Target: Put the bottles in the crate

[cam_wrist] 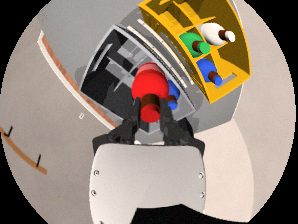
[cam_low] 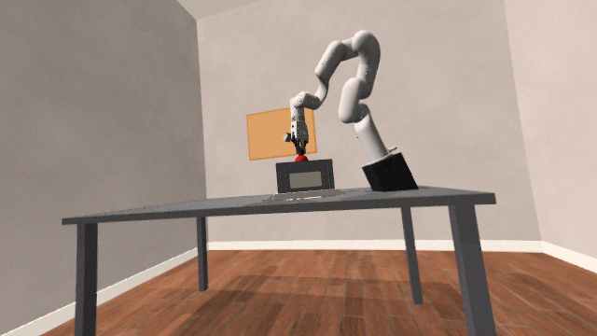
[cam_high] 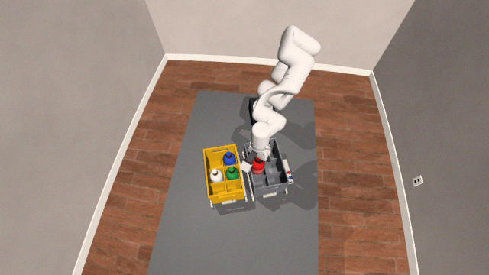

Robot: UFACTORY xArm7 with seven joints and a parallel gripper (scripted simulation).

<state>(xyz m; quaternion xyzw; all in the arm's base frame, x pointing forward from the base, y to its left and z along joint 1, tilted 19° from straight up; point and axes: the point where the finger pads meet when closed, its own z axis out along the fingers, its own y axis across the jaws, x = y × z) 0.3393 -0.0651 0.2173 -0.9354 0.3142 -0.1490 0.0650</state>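
Now: the red-label bottle 70 mm below my hand. Round my hand: grey crate (170 mm below, 40 mm to the left, 10 mm behind); yellow crate (190 mm to the right, 170 mm below, 20 mm ahead); green bottle (160 mm below, 140 mm to the right, 20 mm ahead).
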